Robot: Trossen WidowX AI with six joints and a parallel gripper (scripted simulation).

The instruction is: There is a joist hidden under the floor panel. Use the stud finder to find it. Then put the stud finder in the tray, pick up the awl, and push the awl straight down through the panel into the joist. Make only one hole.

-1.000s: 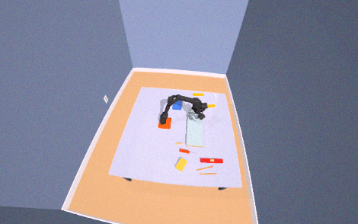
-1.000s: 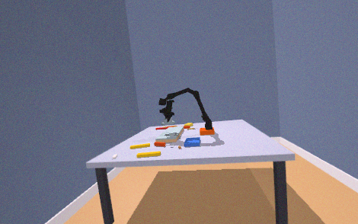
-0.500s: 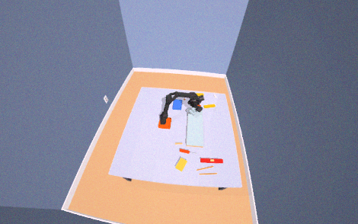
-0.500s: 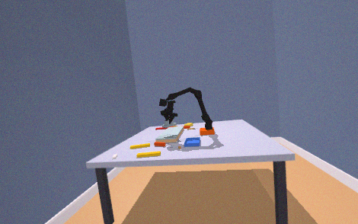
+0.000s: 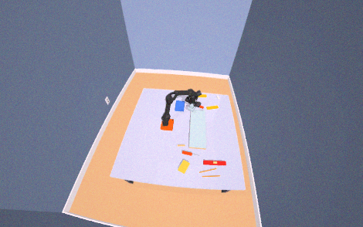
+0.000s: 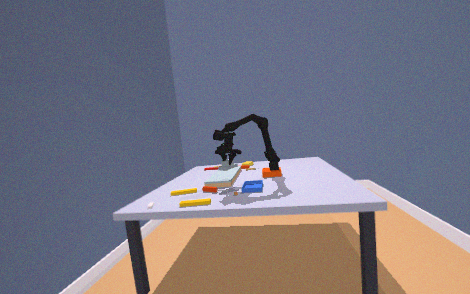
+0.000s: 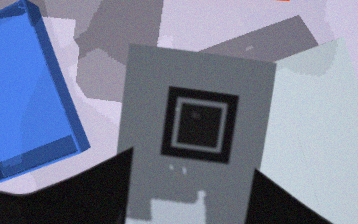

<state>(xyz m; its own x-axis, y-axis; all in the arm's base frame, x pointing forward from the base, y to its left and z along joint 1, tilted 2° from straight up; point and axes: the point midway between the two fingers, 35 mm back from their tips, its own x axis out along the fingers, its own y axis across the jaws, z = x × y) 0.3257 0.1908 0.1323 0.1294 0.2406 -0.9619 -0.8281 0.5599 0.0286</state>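
The blue tray lies 160 mm behind my gripper tip, 120 mm below it and 110 mm to the left of it. From my gripper tip the other things lie so: awl 460 mm to the right, 180 mm behind, 130 mm below; small white bit 400 mm ahead, 290 mm to the left, 130 mm below; stud finder 20 mm above.
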